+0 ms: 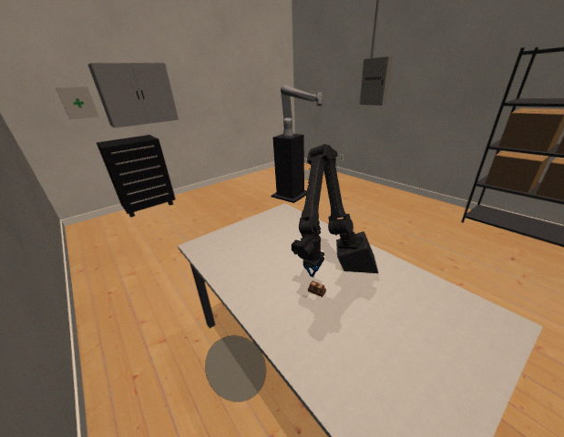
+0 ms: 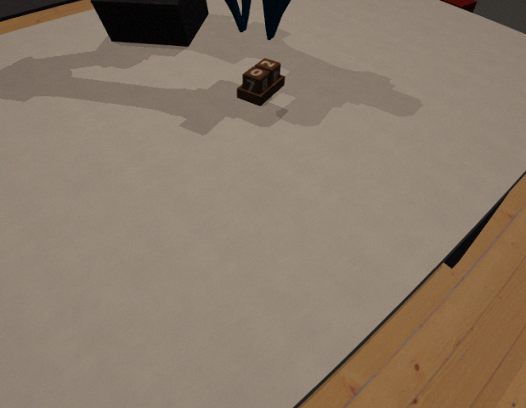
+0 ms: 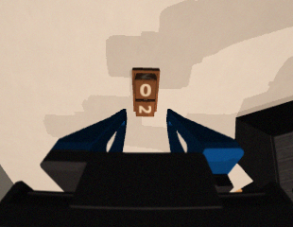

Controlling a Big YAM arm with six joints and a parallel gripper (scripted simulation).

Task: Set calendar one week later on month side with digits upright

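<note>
Now: the small brown tray 20 mm to the left of my hand and 100 mm below it.
</note>
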